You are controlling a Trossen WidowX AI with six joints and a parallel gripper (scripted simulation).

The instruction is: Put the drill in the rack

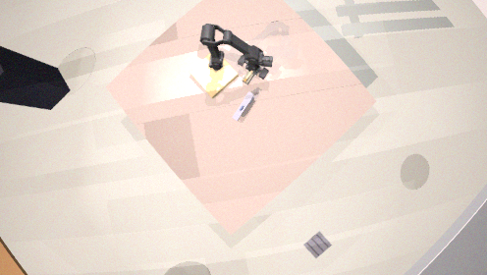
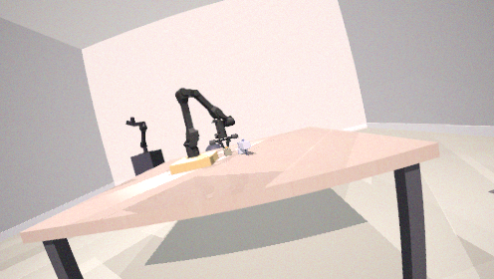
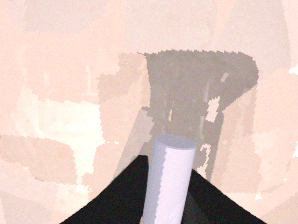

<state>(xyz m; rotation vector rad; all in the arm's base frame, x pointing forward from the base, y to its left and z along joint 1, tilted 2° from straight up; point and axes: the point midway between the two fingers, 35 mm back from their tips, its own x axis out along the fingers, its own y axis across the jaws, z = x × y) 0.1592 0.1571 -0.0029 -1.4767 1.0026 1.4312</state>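
The drill lies 10 mm ahead of my gripper tip, 40 mm to the right of it and 40 mm above it. The rest, counted from my gripper tip: dark block 20 mm ahead, 50 mm to the right, 10 mm above; dark blue key 150 mm ahead, 210 mm to the right, 40 mm above.
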